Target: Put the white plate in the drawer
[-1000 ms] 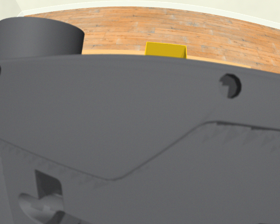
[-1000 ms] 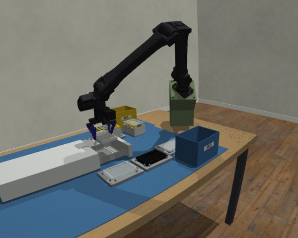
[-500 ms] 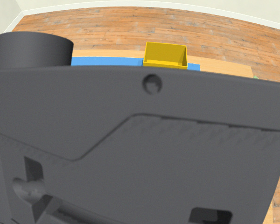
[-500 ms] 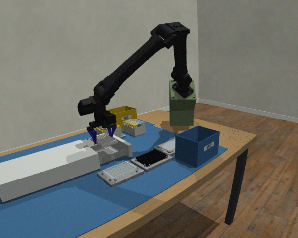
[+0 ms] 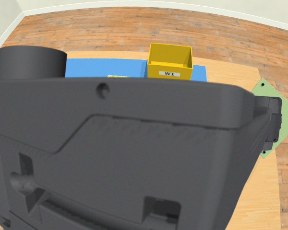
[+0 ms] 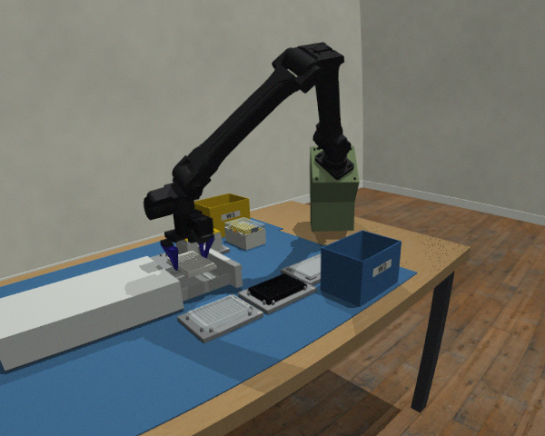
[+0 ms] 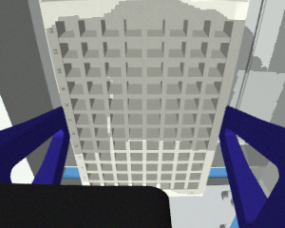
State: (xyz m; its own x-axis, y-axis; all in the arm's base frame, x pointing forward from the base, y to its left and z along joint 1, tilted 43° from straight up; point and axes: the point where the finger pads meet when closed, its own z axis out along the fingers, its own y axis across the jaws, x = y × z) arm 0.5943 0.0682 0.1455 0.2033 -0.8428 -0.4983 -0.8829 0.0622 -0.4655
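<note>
Right now the drawer is 40 mm ahead of my hand, 10 mm to the left of it and 50 mm below it. From my hand the other things lie so: clear-lidded plate (10 mm behind, 190 mm to the left, 50 mm below); white plate (right at my hand); cooler CD (160 mm ahead, 40 mm to the left, 40 mm below).
</note>
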